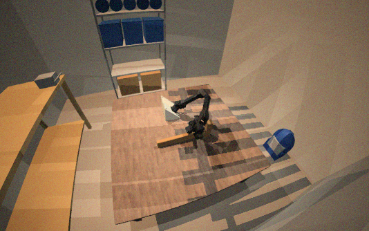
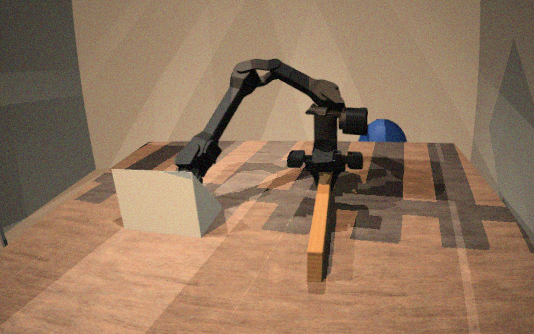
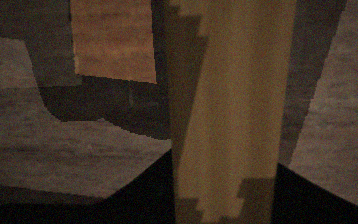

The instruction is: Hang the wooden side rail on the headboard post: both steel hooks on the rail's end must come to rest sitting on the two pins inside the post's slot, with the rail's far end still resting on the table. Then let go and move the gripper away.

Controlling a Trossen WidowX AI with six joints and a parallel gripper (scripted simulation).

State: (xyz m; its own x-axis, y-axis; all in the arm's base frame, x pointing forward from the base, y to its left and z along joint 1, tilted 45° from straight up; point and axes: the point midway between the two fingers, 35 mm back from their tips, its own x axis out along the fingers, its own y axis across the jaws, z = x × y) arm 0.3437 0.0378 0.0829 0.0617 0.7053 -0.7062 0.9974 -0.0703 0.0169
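Right now my gripper tip is 12 cm to the right of the headboard post and 4 cm below it.
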